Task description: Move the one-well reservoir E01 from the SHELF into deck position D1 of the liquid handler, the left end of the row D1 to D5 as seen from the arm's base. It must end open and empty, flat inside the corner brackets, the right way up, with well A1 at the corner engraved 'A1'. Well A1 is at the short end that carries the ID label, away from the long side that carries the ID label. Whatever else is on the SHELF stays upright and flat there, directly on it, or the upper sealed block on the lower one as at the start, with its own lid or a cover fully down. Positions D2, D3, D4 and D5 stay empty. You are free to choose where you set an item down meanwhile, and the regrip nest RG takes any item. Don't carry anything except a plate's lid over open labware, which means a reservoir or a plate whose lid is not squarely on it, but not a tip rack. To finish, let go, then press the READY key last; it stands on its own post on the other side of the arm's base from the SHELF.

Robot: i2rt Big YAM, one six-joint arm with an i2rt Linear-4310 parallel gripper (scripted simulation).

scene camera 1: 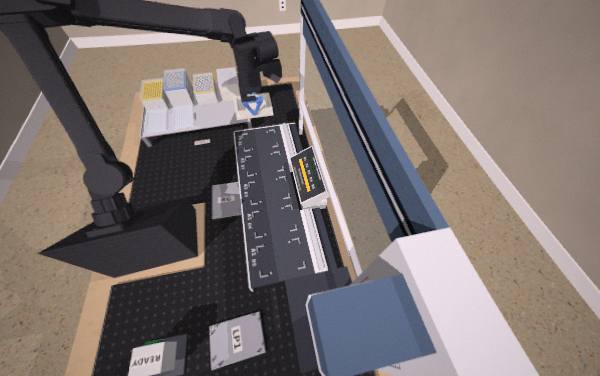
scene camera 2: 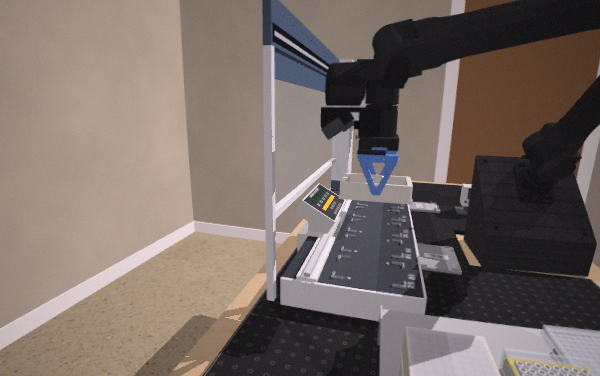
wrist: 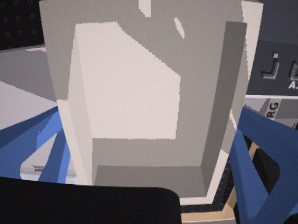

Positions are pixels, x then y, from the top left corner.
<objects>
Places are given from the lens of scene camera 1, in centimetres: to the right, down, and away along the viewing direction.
shelf [scene camera 1: 222, 113]: -35, -33, 109
</objects>
